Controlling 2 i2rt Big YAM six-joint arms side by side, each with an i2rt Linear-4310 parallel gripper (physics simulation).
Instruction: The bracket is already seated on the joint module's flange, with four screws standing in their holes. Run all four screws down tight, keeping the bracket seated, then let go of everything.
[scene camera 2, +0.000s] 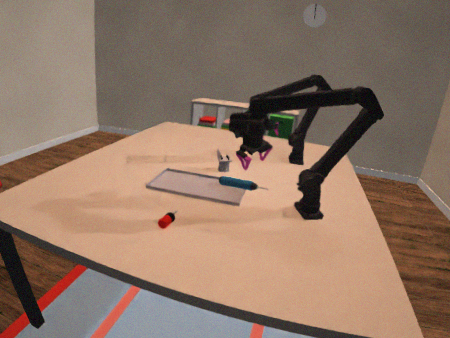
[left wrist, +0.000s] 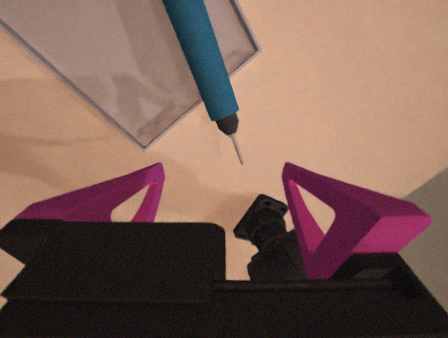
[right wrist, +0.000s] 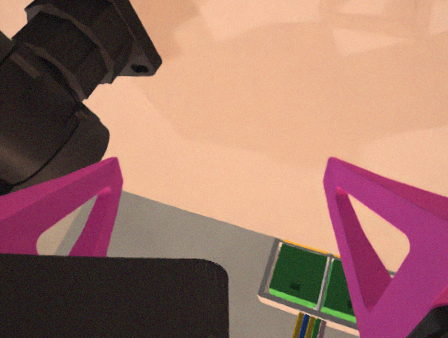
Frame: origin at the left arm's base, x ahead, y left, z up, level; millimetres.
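Seen in the pictures: left gripper, fingertip midpoint: (scene camera 2: 253, 164) (left wrist: 223, 169); right gripper, fingertip midpoint: (scene camera 2: 270, 136) (right wrist: 223, 168); left arm's base, link origin: (scene camera 2: 307, 211) (left wrist: 259, 217); right arm's base, link origin: (scene camera 2: 295, 161) (right wrist: 101, 16).
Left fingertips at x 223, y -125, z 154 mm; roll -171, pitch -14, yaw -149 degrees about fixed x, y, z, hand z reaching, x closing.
Pixels of each thing's middle, then the offset from my left fingertips to it.
- small grey joint module with the bracket, body centre: (scene camera 2: 224, 164) 69 mm ahead, 308 mm right, 122 mm down
- blue-handled screwdriver, body centre: (left wrist: 213, 82) (scene camera 2: 243, 184) 18 mm ahead, 61 mm right, 118 mm down
- grey tray, body centre: (scene camera 2: 198, 185) 213 mm ahead, 108 mm right, 146 mm down
- short red screwdriver, body centre: (scene camera 2: 169, 217) 333 mm ahead, 179 mm left, 137 mm down
A small grey joint module with the bracket (scene camera 2: 223, 164) stands on the table behind the tray; its screws are too small to make out. A blue-handled screwdriver (scene camera 2: 237, 183) (left wrist: 204, 60) lies across the right end of the grey tray (scene camera 2: 182, 185) (left wrist: 85, 45), its thin tip sticking out past the rim. My left gripper (scene camera 2: 254, 163) (left wrist: 223, 169) is open and empty, above the table and apart from the screwdriver, to the right of the module in scene camera 2. My right gripper (right wrist: 223, 168) is open and empty; in scene camera 2 it is mostly hidden behind the left arm.
A short red screwdriver (scene camera 2: 166, 220) with a black collar lies in front of the tray. The left arm's base (scene camera 2: 309, 207) stands at the table's right side, the right arm's base (scene camera 2: 296, 155) beyond it. A shelf unit with green bins (right wrist: 298, 275) stands past the table's edge.
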